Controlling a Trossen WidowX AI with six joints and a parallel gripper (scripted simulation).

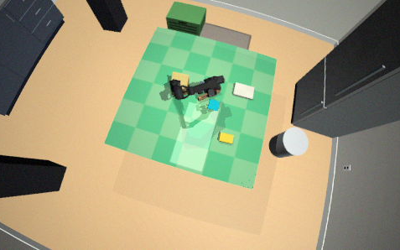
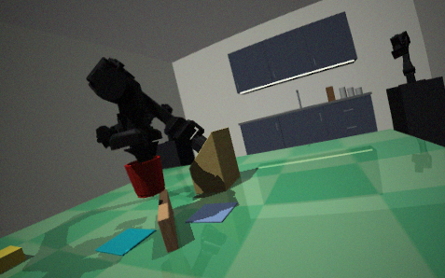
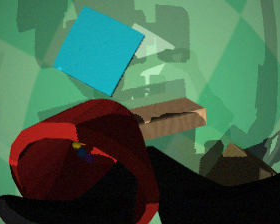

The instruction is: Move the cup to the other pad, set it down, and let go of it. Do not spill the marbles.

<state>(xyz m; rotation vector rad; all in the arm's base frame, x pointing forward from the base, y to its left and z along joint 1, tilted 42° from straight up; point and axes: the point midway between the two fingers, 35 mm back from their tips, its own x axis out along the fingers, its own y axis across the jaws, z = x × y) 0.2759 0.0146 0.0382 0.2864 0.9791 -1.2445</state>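
My gripper tip is 130 mm above the cyan pad, 80 mm short of it and 50 mm to the left of it. Also, from my gripper tip: red cup (30 mm ahead, 10 mm to the left); lilac-blue pad (130 mm below, 100 mm to the left, 50 mm behind); white block (310 mm ahead, 160 mm to the left, 100 mm below).
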